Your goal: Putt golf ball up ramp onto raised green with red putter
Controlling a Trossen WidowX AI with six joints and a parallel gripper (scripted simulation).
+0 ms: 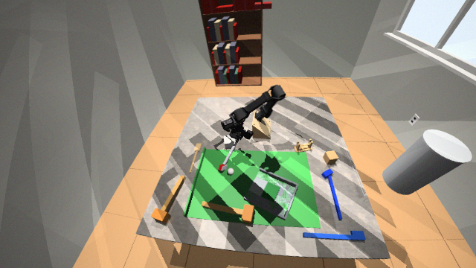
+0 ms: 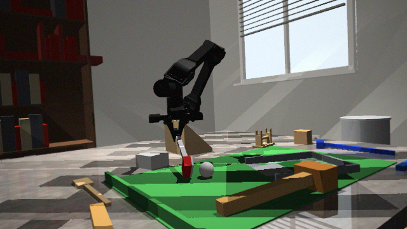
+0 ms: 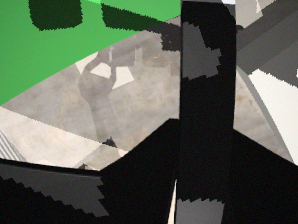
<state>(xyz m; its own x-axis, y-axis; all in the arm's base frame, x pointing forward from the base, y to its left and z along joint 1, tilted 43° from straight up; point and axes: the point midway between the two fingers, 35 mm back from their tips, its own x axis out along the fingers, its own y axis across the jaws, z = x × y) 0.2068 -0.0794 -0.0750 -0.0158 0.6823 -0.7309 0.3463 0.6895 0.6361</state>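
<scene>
The white block is 20 mm behind my gripper tip, 90 mm to the right of it and 60 mm below it. Also, from my gripper tip: green mat (270 mm ahead, 110 mm to the left, 80 mm below); red putter (110 mm ahead, 40 mm to the right, 10 mm below); white golf ball (230 mm ahead, 30 mm to the right, 50 mm below).
</scene>
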